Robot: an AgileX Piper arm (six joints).
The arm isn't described. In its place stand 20 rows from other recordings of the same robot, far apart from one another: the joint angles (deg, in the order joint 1, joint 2, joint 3, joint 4, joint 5, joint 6), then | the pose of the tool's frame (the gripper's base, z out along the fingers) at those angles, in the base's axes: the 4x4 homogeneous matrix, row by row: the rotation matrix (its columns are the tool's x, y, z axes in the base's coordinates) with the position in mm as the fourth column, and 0 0 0 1 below.
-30.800, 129.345, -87.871, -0.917, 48.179, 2.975 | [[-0.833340 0.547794 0.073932 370.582], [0.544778 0.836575 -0.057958 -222.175], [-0.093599 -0.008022 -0.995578 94.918], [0 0 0 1]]
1.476, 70.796, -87.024, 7.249, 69.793, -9.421 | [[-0.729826 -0.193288 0.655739 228.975], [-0.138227 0.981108 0.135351 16.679], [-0.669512 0.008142 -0.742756 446.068], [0 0 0 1]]
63.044, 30.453, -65.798, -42.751, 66.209, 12.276 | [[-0.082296 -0.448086 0.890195 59.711], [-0.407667 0.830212 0.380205 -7.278], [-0.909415 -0.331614 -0.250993 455.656], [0 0 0 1]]
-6.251, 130.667, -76.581, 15.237, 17.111, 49.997 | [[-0.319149 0.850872 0.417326 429.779], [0.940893 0.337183 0.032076 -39.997], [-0.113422 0.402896 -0.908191 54.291], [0 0 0 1]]
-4.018, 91.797, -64.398, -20.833, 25.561, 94.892 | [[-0.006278 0.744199 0.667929 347.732], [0.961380 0.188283 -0.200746 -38.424], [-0.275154 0.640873 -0.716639 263.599], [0 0 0 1]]
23.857, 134.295, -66.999, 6.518, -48.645, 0.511 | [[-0.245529 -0.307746 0.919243 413.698], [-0.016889 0.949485 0.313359 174.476], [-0.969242 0.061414 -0.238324 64.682], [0 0 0 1]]
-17.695, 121.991, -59.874, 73.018, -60.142, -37.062 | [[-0.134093 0.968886 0.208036 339.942], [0.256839 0.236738 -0.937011 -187.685], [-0.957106 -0.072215 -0.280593 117.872], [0 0 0 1]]
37.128, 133.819, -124.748, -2.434, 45.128, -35.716 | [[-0.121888 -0.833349 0.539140 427.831], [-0.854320 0.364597 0.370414 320.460], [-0.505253 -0.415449 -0.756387 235.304], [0 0 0 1]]
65.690, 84.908, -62.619, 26.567, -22.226, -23.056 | [[-0.005798 -0.828854 0.559435 157.676], [0.061650 0.558084 0.827491 311.656], [-0.998081 0.039287 0.047863 358.525], [0 0 0 1]]
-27.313, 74.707, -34.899, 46.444, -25.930, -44.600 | [[-0.263860 0.700116 0.663487 221.366], [0.114015 0.705681 -0.699296 -146.775], [-0.957799 -0.108869 -0.266024 256.281], [0 0 0 1]]
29.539, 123.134, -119.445, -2.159, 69.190, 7.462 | [[-0.856520 -0.383934 0.344916 411.483], [-0.351454 0.923289 0.154978 229.492], [-0.377958 0.011520 -0.925751 281.830], [0 0 0 1]]
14.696, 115.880, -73.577, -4.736, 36.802, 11.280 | [[-0.953249 -0.117029 0.278604 384.003], [-0.115506 0.993064 0.021936 96.060], [-0.279239 -0.011270 -0.960156 138.362], [0 0 0 1]]
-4.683, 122.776, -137.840, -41.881, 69.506, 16.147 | [[-0.694706 0.502014 0.515137 458.843], [0.039398 0.741653 -0.669626 -94.683], [-0.718214 -0.444898 -0.535009 397.511], [0 0 0 1]]
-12.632, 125.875, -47.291, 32.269, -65.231, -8.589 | [[-0.134218 0.672149 0.728149 347.994], [0.127327 0.740404 -0.659992 -123.199], [-0.982738 0.004130 -0.184958 78.047], [0 0 0 1]]
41.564, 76.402, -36.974, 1.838, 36.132, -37.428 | [[-0.179048 -0.954978 0.236557 163.978], [-0.943138 0.235049 0.235036 147.703], [-0.280057 -0.181024 -0.942761 197.127], [0 0 0 1]]
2.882, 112.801, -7.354, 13.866, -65.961, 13.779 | [[-0.498273 0.314287 0.808052 194.554], [0.301380 0.936654 -0.178464 -10.148], [-0.812954 0.154607 -0.561429 66.701], [0 0 0 1]]
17.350, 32.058, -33.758, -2.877, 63.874, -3.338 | [[-0.777224 -0.338074 0.530687 74.669], [-0.326864 0.937602 0.118587 19.032], [-0.537664 -0.081294 -0.839231 280.324], [0 0 0 1]]
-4.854, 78.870, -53.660, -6.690, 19.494, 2.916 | [[-0.640593 0.076620 0.764048 294.996], [-0.004964 0.994575 -0.103900 -28.602], [-0.767865 -0.070351 -0.636738 283.592], [0 0 0 1]]
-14.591, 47.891, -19.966, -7.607, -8.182, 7.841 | [[-0.246222 0.235585 0.940146 161.801], [0.069694 0.971802 -0.225264 -40.347], [-0.966704 0.010058 -0.255698 257.690], [0 0 0 1]]
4.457, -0.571, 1.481, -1.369, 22.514, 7.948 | [[-0.320950 -0.031919 0.946558 52.013], [0.091712 0.993688 0.064605 3.219], [-0.942645 0.107546 -0.315997 169.841], [0 0 0 1]]
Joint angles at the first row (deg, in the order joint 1, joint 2, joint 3, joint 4, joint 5, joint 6):
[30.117 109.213 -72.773 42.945 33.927 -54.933]
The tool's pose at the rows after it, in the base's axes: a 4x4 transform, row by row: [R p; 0 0 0 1], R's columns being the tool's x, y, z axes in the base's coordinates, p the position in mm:
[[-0.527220 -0.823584 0.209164 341.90], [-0.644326 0.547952 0.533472 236.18], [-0.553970 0.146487 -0.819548 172.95], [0 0 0 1]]
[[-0.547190 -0.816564 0.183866 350.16], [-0.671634 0.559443 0.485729 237.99], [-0.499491 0.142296 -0.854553 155.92], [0 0 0 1]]
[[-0.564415 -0.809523 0.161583 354.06], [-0.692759 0.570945 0.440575 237.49], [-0.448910 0.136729 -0.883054 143.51], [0 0 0 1]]
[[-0.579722 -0.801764 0.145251 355.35], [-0.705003 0.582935 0.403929 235.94], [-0.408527 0.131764 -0.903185 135.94], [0 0 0 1]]
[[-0.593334 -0.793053 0.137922 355.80], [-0.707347 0.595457 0.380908 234.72], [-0.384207 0.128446 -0.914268 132.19], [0 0 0 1]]
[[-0.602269 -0.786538 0.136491 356.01], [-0.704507 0.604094 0.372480 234.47], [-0.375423 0.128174 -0.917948 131.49], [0 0 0 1]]
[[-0.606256 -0.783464 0.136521 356.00], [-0.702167 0.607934 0.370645 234.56], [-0.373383 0.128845 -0.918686 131.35], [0 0 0 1]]
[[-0.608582 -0.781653 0.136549 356.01], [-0.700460 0.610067 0.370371 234.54], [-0.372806 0.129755 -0.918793 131.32], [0 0 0 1]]
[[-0.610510 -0.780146 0.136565 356.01], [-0.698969 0.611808 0.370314 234.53], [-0.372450 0.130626 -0.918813 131.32], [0 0 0 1]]
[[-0.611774 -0.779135 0.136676 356.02], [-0.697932 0.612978 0.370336 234.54], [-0.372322 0.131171 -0.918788 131.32], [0 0 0 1]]
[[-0.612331 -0.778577 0.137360 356.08], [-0.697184 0.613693 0.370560 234.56], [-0.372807 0.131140 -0.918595 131.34], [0 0 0 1]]
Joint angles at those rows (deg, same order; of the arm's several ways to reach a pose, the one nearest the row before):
[30.163 114.145 -76.345 38.630 34.784 -51.499]
[30.165 117.645 -78.761 34.053 35.801 -47.608]
[30.186 119.845 -80.098 29.963 36.859 -44.042]
[30.207 121.008 -80.694 26.778 37.778 -41.041]
[30.235 121.536 -80.936 24.784 38.270 -38.797]
[30.275 121.671 -81.087 23.975 38.485 -37.556]
[30.308 121.700 -81.120 23.785 38.506 -37.100]
[30.308 121.703 -81.121 23.759 38.507 -36.912]
[30.307 121.702 -81.120 23.754 38.507 -36.767]
[30.308 121.703 -81.121 23.753 38.500 -36.672]
[30.308 121.703 -81.121 23.761 38.458 -36.631]

